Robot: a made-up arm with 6 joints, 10 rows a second.
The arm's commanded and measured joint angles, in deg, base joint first. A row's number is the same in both.
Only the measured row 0 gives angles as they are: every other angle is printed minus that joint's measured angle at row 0.
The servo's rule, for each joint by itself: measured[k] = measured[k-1] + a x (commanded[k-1-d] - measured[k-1]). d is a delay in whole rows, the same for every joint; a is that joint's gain. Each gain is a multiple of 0.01, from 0.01 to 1. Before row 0 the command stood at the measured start. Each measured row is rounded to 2 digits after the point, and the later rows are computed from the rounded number. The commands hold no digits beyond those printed.
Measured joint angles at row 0: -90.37, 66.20, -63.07, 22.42, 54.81, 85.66
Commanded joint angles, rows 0 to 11: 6.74, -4.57, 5.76, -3.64, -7.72, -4.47; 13.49, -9.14, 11.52, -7.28, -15.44, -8.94; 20.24, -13.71, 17.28, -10.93, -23.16, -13.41; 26.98, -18.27, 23.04, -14.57, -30.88, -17.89; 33.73, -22.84, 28.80, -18.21, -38.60, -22.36; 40.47, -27.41, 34.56, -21.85, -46.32, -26.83; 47.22, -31.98, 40.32, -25.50, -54.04, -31.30; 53.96, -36.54, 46.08, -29.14, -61.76, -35.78; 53.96, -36.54, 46.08, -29.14, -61.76, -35.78; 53.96, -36.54, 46.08, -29.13, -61.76, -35.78; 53.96, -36.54, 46.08, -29.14, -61.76, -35.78; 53.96, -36.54, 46.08, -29.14, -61.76, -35.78
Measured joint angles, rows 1 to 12: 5.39, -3.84, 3.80, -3.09, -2.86, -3.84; 11.87, -8.29, 8.90, -6.65, -7.51, -8.23; 18.57, -12.84, 14.43, -10.29, -13.30, -12.68; 25.30, -17.40, 20.11, -13.93, -19.80, -17.16; 32.04, -21.97, 25.85, -17.57, -26.76, -21.63; 38.78, -26.54, 31.60, -21.21, -34.00, -26.10; 45.53, -31.11, 37.36, -24.86, -41.41, -30.57; 52.27, -35.67, 43.12, -28.50, -48.94, -35.05; 53.62, -36.40, 45.07, -29.04, -53.68, -35.68; 53.89, -36.52, 45.74, -29.12, -56.67, -35.77; 53.95, -36.54, 45.96, -29.14, -58.55, -35.78; 53.96, -36.54, 46.04, -29.14, -59.74, -35.78
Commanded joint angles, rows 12 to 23: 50.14, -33.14, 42.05, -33.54, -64.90, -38.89; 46.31, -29.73, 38.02, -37.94, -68.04, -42.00; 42.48, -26.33, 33.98, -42.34, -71.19, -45.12; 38.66, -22.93, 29.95, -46.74, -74.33, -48.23; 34.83, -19.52, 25.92, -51.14, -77.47, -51.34; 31.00, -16.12, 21.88, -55.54, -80.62, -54.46; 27.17, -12.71, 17.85, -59.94, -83.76, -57.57; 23.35, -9.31, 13.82, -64.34, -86.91, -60.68; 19.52, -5.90, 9.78, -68.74, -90.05, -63.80; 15.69, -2.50, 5.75, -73.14, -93.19, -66.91; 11.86, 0.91, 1.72, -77.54, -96.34, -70.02; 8.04, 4.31, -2.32, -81.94, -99.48, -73.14
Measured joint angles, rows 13 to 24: 50.90, -33.68, 43.41, -32.88, -61.65, -38.45; 47.23, -30.36, 39.85, -37.18, -64.01, -41.50; 43.43, -26.97, 35.98, -41.57, -66.67, -44.61; 39.61, -23.58, 32.00, -45.96, -69.50, -47.72; 35.79, -20.17, 27.99, -50.36, -72.45, -50.83; 31.96, -16.77, 23.96, -54.76, -75.47, -53.95; 28.13, -13.36, 19.93, -59.16, -78.54, -57.06; 24.31, -9.96, 15.90, -63.56, -81.64, -60.17; 20.48, -6.55, 11.86, -67.96, -84.75, -63.29; 16.65, -3.15, 7.83, -72.36, -87.87, -66.40; 12.82, 0.26, 3.80, -76.76, -91.00, -69.51; 9.00, 3.66, -0.24, -81.16, -94.14, -72.63
